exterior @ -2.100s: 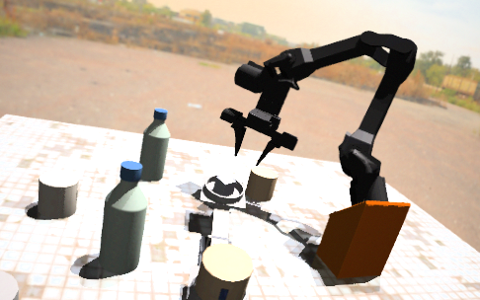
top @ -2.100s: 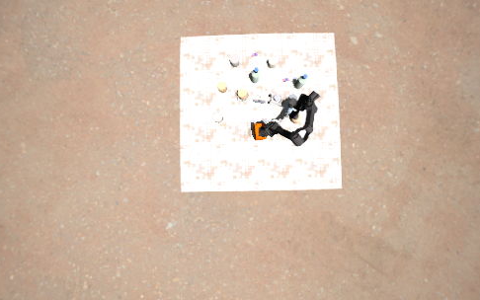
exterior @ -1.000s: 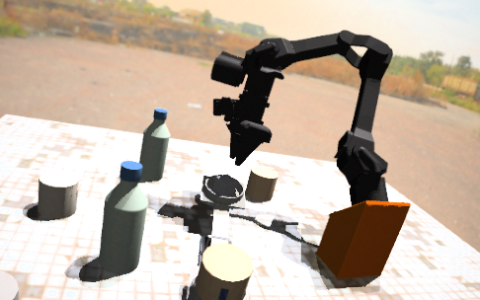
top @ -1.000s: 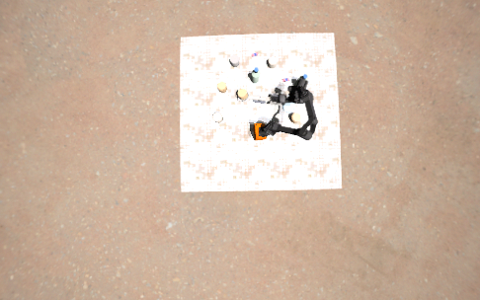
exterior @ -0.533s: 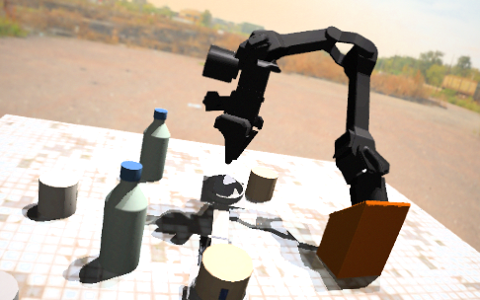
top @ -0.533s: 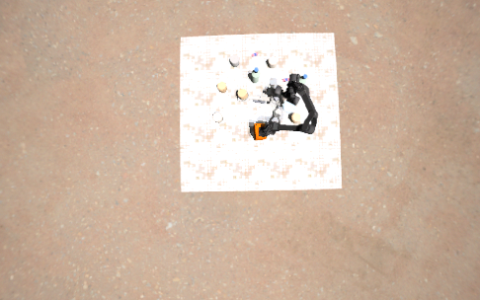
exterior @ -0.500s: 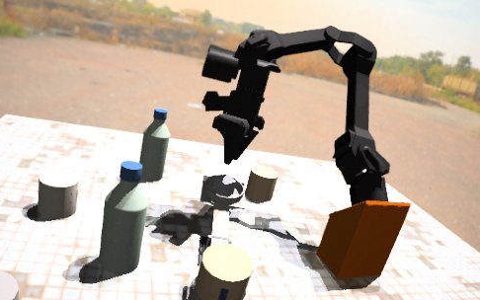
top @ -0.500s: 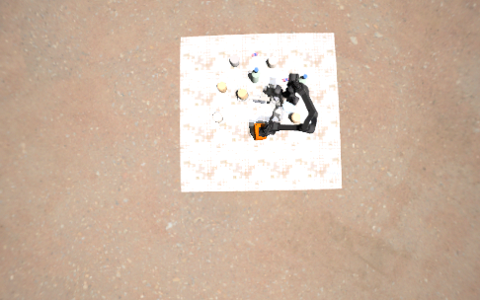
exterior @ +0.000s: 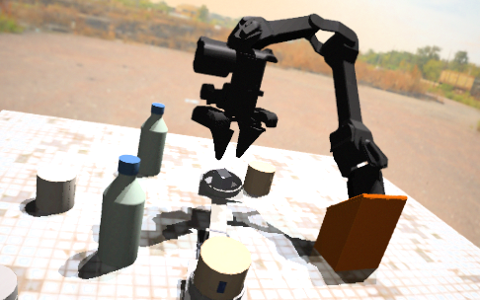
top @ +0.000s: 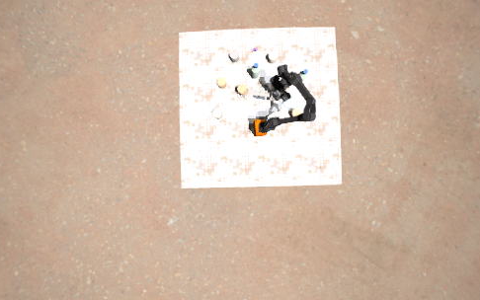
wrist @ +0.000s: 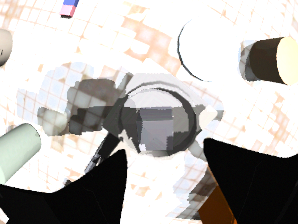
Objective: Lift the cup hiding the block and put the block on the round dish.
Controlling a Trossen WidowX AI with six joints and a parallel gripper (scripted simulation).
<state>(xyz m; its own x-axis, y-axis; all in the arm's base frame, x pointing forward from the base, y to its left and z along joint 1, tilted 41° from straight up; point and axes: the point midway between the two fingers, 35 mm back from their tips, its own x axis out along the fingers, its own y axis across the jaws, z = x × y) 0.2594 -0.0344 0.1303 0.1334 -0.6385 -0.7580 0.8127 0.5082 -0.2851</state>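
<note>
Now: gripper tip 2 cm short of the balance beam, 12 cm to the right of it and 9 cm above it.
</note>
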